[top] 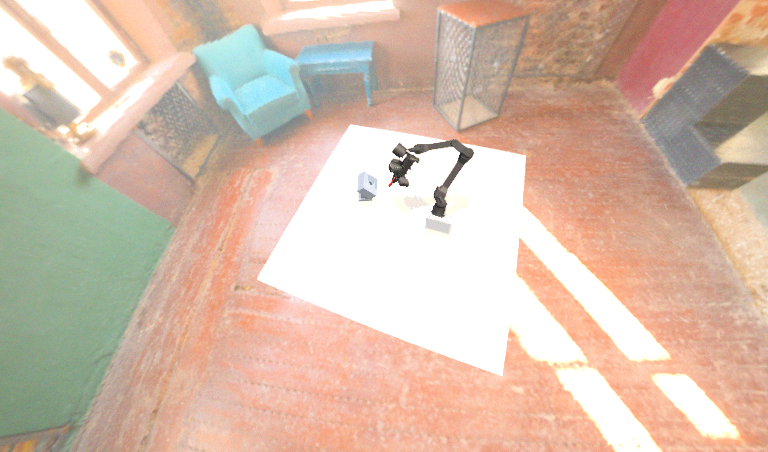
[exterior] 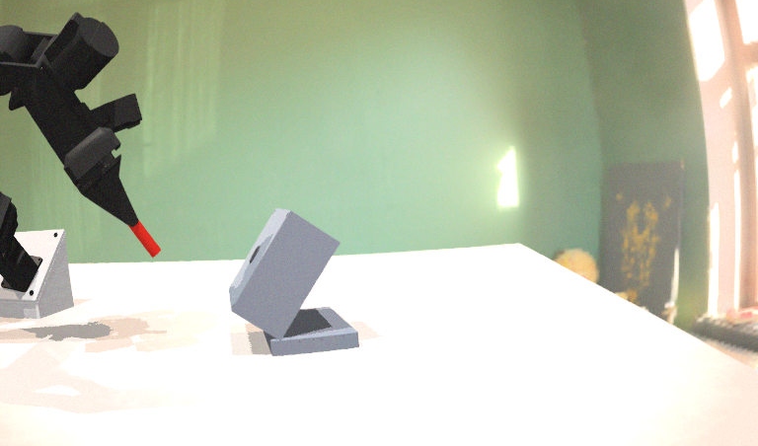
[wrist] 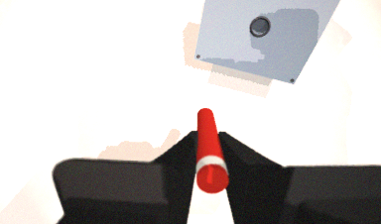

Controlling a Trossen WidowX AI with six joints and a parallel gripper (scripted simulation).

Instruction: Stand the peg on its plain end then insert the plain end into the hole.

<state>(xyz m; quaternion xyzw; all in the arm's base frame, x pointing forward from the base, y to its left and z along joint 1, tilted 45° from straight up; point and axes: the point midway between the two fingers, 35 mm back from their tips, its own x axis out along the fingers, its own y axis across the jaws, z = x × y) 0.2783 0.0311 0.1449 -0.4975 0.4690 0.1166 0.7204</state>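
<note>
Now: gripper tip 150 mm short of the grey sloped panel, 40 mm to the right of it and 60 mm above it. Round my gripper tip: red peg (10 mm behind, 10 mm to the right, 10 mm above); then grey base plate (170 mm ahead, 50 mm to the left, 120 mm below).
</note>
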